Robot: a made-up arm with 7 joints. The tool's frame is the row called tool.
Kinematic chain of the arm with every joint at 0, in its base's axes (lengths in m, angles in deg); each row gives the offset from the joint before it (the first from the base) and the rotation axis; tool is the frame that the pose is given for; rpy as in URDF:
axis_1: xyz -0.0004 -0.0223 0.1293 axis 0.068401 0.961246 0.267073
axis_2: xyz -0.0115 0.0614 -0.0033 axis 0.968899 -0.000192 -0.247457
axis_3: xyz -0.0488 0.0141 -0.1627 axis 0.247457 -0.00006 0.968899
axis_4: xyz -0.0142 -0.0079 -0.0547 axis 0.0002 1 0.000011
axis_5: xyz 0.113 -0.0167 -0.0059 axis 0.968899 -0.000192 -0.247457
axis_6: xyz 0.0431 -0.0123 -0.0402 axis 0.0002 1 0.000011
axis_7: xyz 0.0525 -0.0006 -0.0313 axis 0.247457 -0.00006 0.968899
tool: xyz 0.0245 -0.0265 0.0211 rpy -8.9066 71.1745 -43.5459
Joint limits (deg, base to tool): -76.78..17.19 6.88..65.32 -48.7..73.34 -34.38..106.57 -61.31..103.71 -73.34..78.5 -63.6..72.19
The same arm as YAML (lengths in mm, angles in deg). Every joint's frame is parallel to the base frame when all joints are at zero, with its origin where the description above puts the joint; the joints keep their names.
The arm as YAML. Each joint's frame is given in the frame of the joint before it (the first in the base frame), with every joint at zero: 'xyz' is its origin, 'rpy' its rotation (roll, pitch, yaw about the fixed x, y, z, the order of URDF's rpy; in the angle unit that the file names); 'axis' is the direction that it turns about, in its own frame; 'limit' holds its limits. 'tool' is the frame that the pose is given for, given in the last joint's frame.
units:
  length: mm
  angle: deg
joints:
  - name: axis_1
    type: revolute
    origin:
      xyz: [-0.4, -22.3, 129.3]
      rpy: [0.0, 0.0, 0.0]
    axis: [0.068403, 0.961235, 0.26711]
    limit:
      lower: -76.78
      upper: 17.19
  - name: axis_2
    type: revolute
    origin:
      xyz: [-11.5, 61.4, -3.3]
      rpy: [0.0, 0.0, 0.0]
    axis: [0.968889, -0.0002, -0.247497]
    limit:
      lower: 6.88
      upper: 65.32
  - name: axis_3
    type: revolute
    origin:
      xyz: [-48.8, 14.1, -162.7]
      rpy: [0.0, 0.0, 0.0]
    axis: [0.247497, -0.0001, 0.968889]
    limit:
      lower: -48.7
      upper: 73.34
  - name: axis_4
    type: revolute
    origin:
      xyz: [-14.2, -7.9, -54.7]
      rpy: [0.0, 0.0, 0.0]
    axis: [0.0002, 1.0, 0.0]
    limit:
      lower: -34.38
      upper: 106.57
  - name: axis_5
    type: revolute
    origin:
      xyz: [113.0, -16.7, -5.9]
      rpy: [0.0, 0.0, 0.0]
    axis: [0.968889, -0.0002, -0.247497]
    limit:
      lower: -61.31
      upper: 103.71
  - name: axis_6
    type: revolute
    origin:
      xyz: [43.1, -12.3, -40.2]
      rpy: [0.0, 0.0, 0.0]
    axis: [0.0002, 1.0, 0.0]
    limit:
      lower: -73.34
      upper: 78.5
  - name: axis_7
    type: revolute
    origin:
      xyz: [52.5, -0.6, -31.3]
      rpy: [0.0, 0.0, 0.0]
    axis: [0.247497, -0.0001, 0.968889]
    limit:
      lower: -63.6
      upper: 72.19
tool:
  origin:
    xyz: [24.5, -26.5, 21.1]
    rpy: [-8.91, 71.17, -43.55]

